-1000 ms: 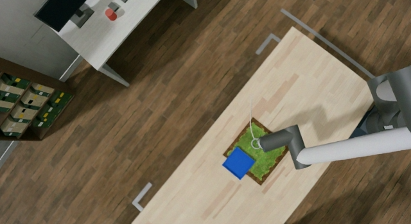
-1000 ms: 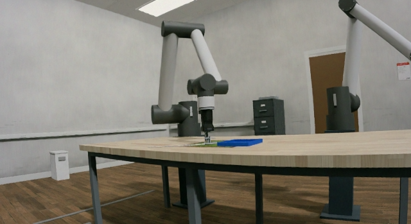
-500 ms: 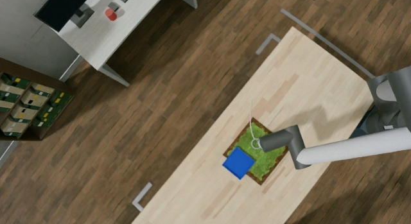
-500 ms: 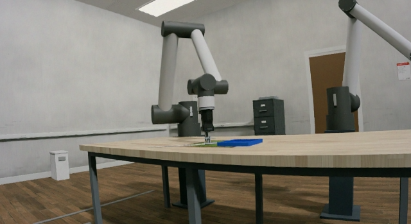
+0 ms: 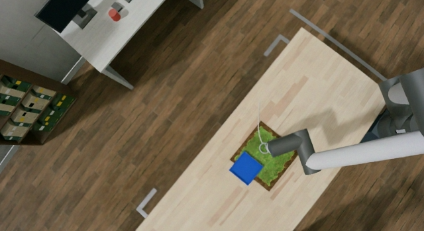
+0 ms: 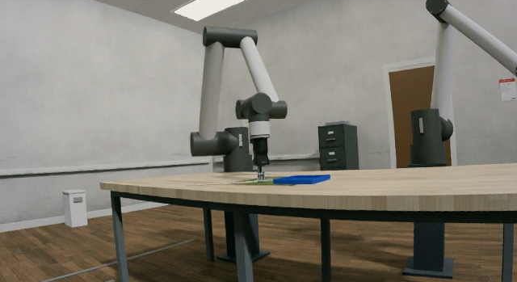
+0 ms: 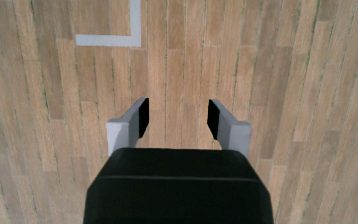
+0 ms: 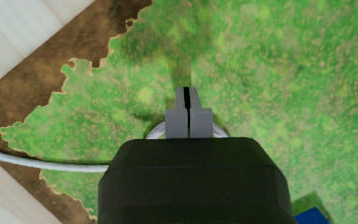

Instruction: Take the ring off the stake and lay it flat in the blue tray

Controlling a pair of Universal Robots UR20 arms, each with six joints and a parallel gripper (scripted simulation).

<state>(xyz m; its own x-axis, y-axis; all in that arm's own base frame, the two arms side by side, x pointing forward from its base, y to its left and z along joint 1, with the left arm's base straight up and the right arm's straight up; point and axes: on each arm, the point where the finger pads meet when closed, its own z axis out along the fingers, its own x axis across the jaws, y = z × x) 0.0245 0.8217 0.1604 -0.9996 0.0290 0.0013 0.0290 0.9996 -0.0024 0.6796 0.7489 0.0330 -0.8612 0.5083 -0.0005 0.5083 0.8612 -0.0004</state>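
The grey stake lies 4 cm to the left of my right hand, 4 cm ahead of it and 1 cm below it. The rest, counted from my right hand: green mat (10 cm to the left, 4 cm below, 1 cm ahead); then blue tray (26 cm to the left, 9 cm ahead, 2 cm below); then grey ring (5 cm to the left, 4 cm ahead, 3 cm below).
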